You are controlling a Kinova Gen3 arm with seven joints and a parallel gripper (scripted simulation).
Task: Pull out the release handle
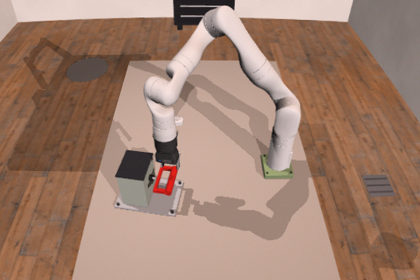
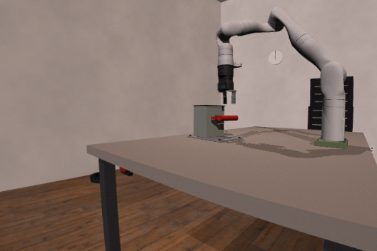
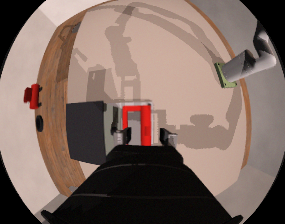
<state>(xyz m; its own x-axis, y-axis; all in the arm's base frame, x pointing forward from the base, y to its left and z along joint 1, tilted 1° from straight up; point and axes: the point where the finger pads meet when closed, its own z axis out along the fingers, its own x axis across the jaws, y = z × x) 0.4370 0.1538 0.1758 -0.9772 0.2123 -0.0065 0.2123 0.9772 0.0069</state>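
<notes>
Now: hand 90 mm short of the grey baseplate, 10 mm to the left of it and 190 mm above it.
</notes>
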